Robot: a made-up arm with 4 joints.
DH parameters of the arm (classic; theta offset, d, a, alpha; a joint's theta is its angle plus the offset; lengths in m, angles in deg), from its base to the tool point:
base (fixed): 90 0.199 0 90
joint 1: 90 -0.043 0.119 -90
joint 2: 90 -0.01 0.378 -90
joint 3: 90 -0.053 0.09 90
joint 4: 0 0.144 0.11 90
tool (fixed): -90 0.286 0 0
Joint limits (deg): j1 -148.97..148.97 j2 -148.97..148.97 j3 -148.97..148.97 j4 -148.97..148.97
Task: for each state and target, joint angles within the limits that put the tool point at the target. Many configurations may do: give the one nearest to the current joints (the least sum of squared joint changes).
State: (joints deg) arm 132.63 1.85 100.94 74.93
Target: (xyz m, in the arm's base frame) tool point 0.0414 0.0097 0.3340
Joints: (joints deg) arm 116.19 47.98 97.40 120.84
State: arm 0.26 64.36 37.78 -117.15
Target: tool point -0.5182 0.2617 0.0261
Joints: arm 48.01 51.58 64.01 -101.15
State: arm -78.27 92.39 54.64 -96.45
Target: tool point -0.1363 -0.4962 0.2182
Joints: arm -78.32 90.14 25.90 -103.20
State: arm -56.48 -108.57 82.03 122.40
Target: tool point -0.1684 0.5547 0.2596
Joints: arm -60.24 -108.68 53.67 145.12
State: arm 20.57 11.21 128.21 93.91
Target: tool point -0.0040 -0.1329 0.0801
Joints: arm 29.61 41.23 145.11 108.86
